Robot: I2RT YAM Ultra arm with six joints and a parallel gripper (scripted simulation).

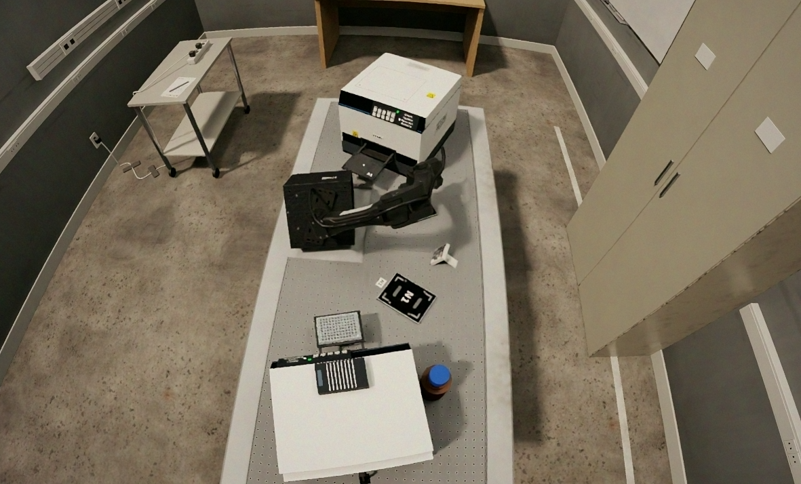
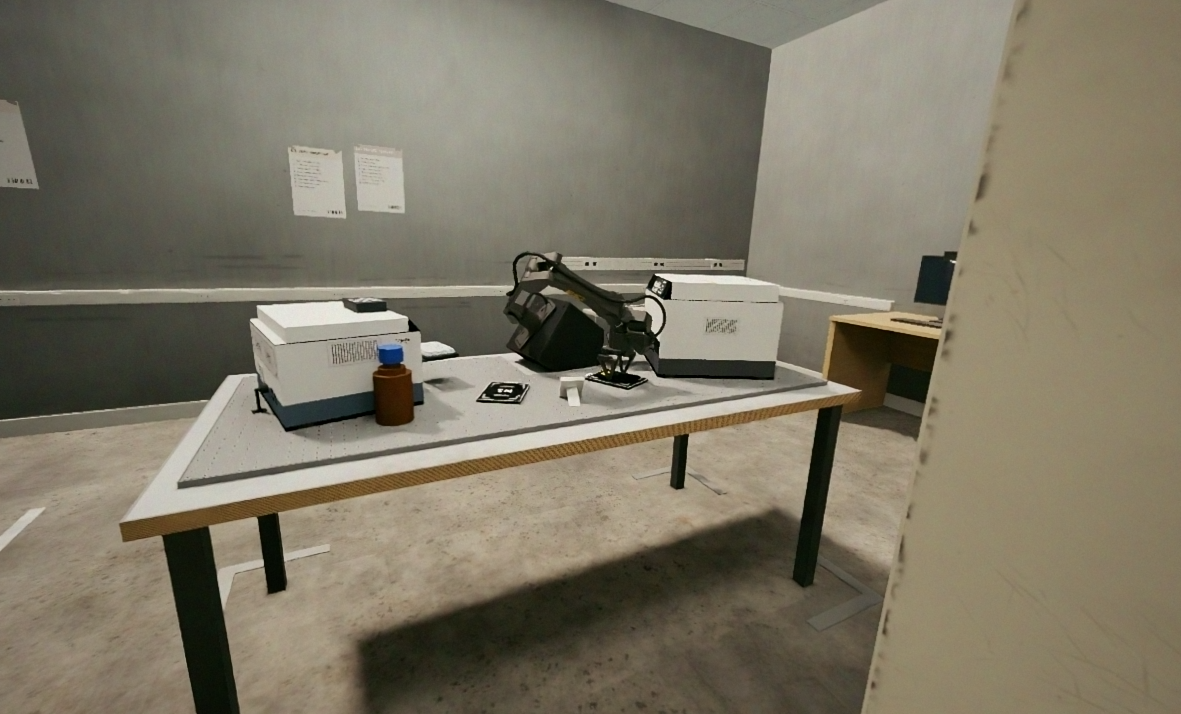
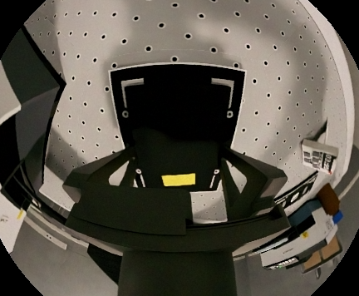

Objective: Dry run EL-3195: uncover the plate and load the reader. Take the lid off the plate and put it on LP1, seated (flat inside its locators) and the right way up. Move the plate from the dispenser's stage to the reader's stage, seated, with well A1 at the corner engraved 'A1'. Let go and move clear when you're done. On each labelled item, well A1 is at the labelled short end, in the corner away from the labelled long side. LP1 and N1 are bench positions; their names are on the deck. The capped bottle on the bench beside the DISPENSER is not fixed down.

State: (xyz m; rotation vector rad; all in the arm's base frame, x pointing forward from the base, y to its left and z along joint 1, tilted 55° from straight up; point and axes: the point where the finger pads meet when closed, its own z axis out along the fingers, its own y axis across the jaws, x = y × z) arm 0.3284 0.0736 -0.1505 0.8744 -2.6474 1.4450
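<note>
Right now the black plate is right at my hand. The rest, counted from my hand: well plate 180 mm behind, 540 mm to the right, 80 mm above; then blue-capped bottle 120 mm ahead, 670 mm to the right, 90 mm above.
</note>
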